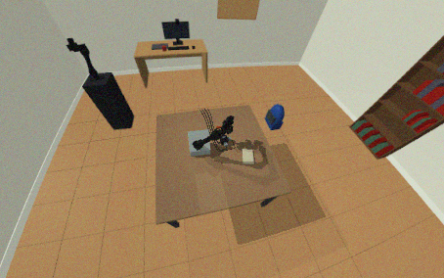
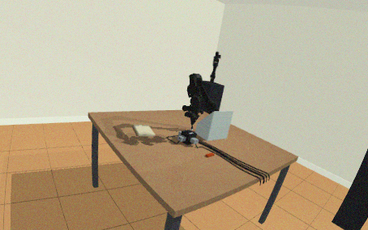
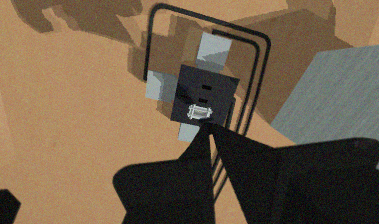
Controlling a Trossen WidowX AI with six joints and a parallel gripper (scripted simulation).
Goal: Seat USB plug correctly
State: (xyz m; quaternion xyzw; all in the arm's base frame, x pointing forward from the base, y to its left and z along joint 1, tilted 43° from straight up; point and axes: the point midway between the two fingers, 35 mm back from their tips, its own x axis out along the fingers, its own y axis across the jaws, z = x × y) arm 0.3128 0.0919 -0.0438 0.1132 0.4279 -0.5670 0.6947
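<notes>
Now: gripper tip 1 cm to the right of the socket and 6 cm above it. From my gripper tip the other things lie so: small piece: 2 cm behind, 22 cm to the left, 13 cm below; then pad: 23 cm ahead, 25 cm to the right, 13 cm below.
</notes>
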